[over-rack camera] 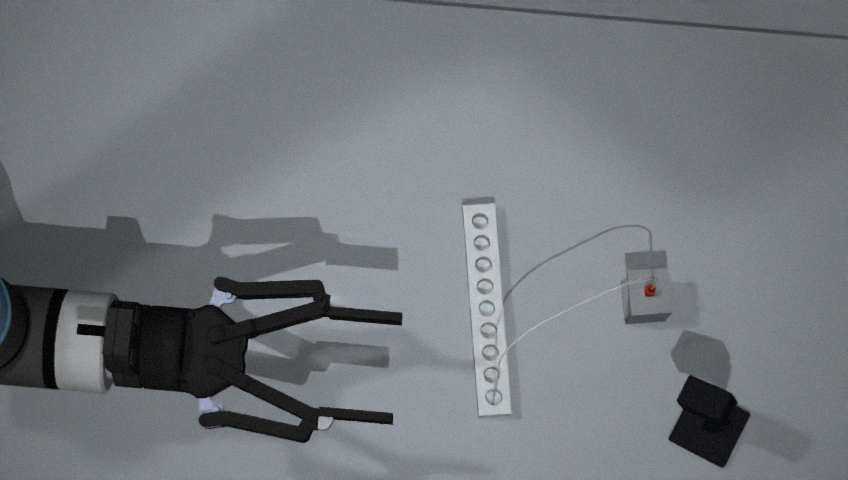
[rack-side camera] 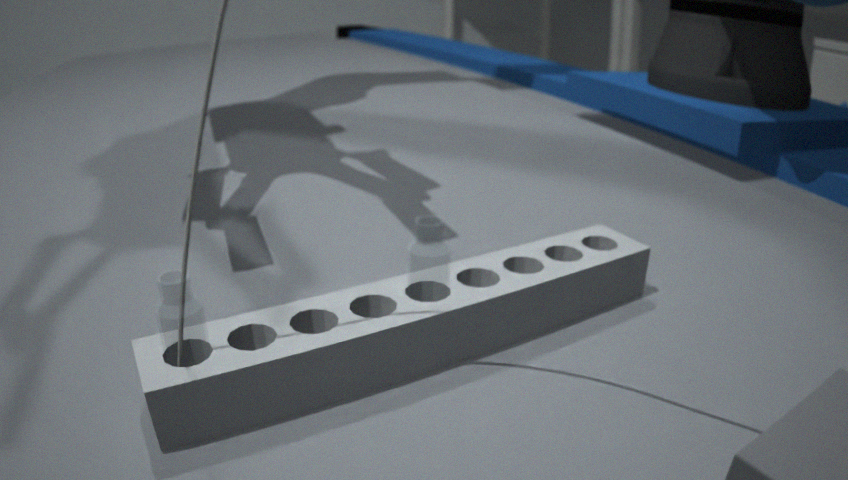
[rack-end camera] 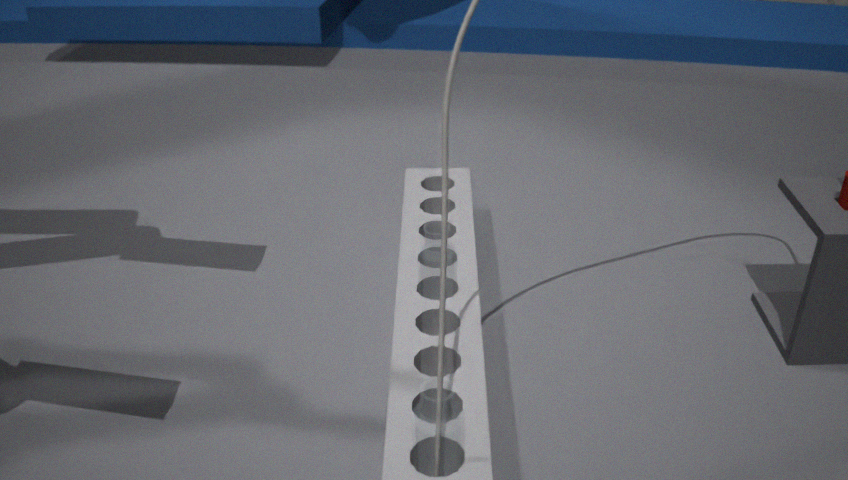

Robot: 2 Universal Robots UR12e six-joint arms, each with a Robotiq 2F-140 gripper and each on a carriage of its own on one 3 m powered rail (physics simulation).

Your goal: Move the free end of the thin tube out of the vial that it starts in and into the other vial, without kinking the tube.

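A white rack (rack-side camera: 357,356) (over-rack camera: 494,410) (rack-end camera: 399,380) has a row of several holes. One clear vial (rack-side camera: 169,315) (rack-end camera: 423,437) stands in the end hole, at the left in the rack-side view and nearest in the rack-end view. The other clear vial (rack-side camera: 429,261) (rack-end camera: 427,276) stands in the middle hole. The thin tube (rack-side camera: 188,226) (over-rack camera: 565,309) (rack-end camera: 445,148) runs down into the end vial and arches smoothly, with no kink showing. My right gripper (over-rack camera: 396,368) is open and empty, left of the rack in the over-rack view, pointing towards it. My left gripper does not show.
A grey block (rack-side camera: 797,440) (over-rack camera: 636,303) (rack-end camera: 818,309) with a red fitting (over-rack camera: 650,290) (rack-end camera: 843,193) stands to the right of the rack, at the tube's other end. A black object (over-rack camera: 708,440) stands at the lower right. The blue rail (rack-side camera: 654,113) (rack-end camera: 178,23) runs behind.
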